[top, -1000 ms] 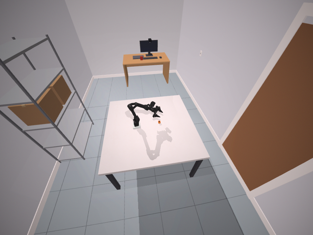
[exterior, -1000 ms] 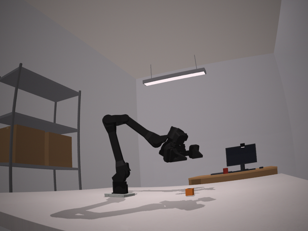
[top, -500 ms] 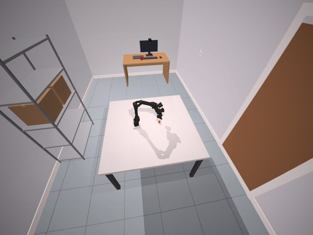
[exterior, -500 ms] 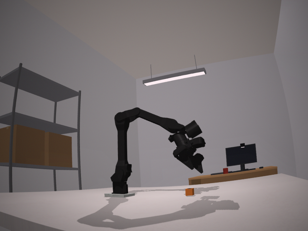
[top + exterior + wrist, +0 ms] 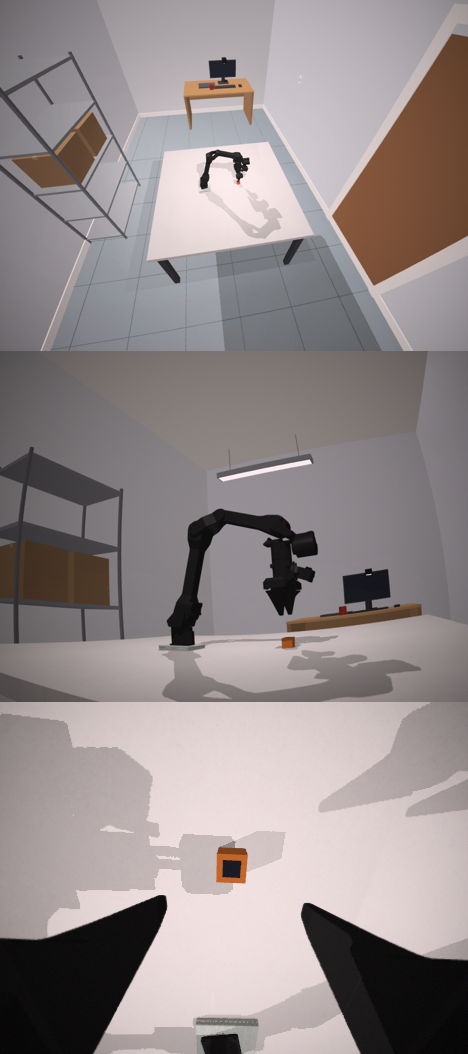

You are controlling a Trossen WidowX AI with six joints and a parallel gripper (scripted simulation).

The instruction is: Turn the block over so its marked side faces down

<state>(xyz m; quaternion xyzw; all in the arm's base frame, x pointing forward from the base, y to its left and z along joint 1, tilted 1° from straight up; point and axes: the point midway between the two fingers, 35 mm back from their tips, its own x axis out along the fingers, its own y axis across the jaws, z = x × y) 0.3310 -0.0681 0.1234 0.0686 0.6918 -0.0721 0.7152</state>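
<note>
The block is 7 cm below my gripper tip.
</note>
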